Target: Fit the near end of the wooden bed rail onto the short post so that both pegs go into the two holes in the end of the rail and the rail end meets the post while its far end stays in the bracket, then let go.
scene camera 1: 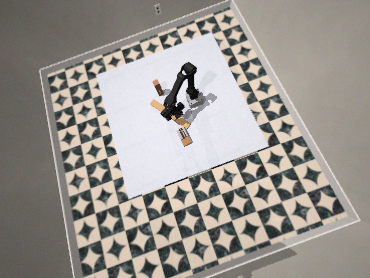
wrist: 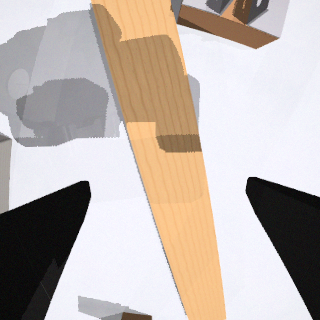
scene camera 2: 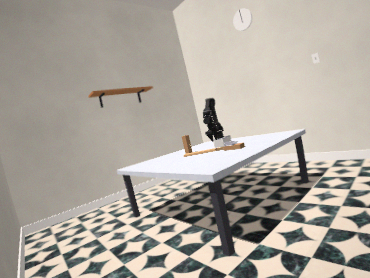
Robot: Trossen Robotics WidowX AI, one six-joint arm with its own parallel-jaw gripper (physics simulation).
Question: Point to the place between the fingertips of the gripper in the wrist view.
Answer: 169,186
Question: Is the gripper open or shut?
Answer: Open.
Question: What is the gripper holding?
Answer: Nothing.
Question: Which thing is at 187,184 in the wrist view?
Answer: A wooden bed rail.
